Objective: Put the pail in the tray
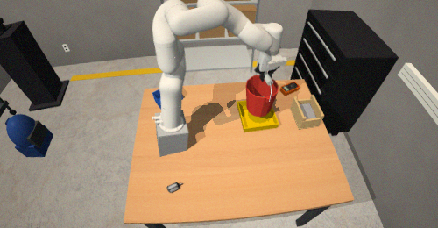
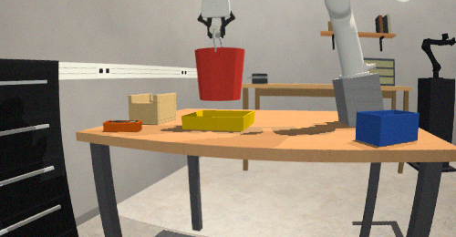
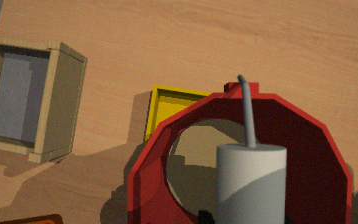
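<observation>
The wire handle is 30 mm below my hand. The rest, counted from my hand: yellow drip tray: 10 mm behind, 310 mm below; red pail: 10 mm behind, 90 mm below; tan box: 280 mm ahead, 70 mm to the right, 280 mm below.
</observation>
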